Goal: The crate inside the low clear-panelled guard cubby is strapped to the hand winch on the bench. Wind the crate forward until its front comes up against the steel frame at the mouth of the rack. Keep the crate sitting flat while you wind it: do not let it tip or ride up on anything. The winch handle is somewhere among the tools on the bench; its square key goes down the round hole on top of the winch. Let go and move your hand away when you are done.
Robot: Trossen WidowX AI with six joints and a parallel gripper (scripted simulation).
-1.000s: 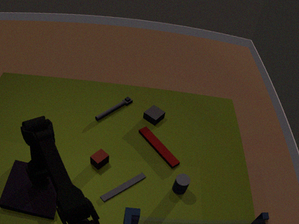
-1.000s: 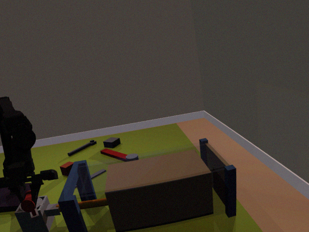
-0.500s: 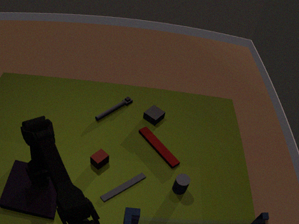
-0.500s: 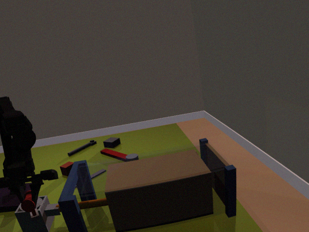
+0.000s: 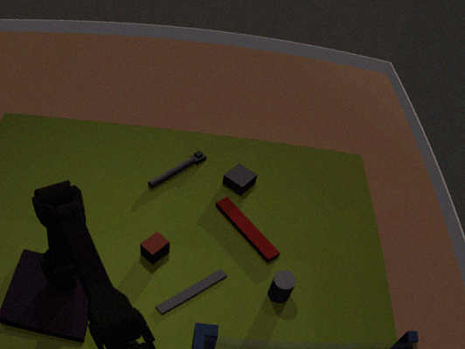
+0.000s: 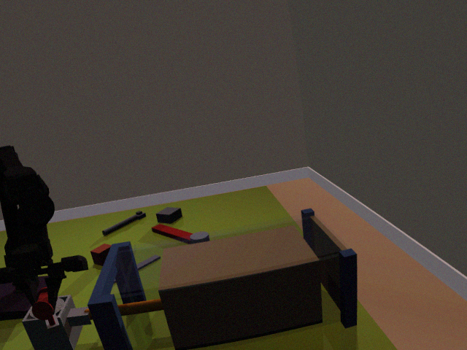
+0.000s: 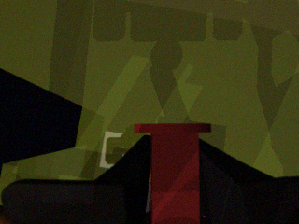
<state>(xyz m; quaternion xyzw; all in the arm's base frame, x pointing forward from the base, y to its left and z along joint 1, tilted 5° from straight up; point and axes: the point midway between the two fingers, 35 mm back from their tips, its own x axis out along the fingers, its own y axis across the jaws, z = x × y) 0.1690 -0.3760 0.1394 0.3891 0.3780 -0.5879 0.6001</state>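
The red crank grip is 20 mm to the left of my gripper tip. The rest, counted from my gripper tip: winch handle: 50 mm to the left, 30 mm below, 10 mm behind; then blue steel frame: 120 mm ahead, 90 mm to the left, 30 mm below; then grey winch: 100 mm to the left, 100 mm below, 50 mm behind.
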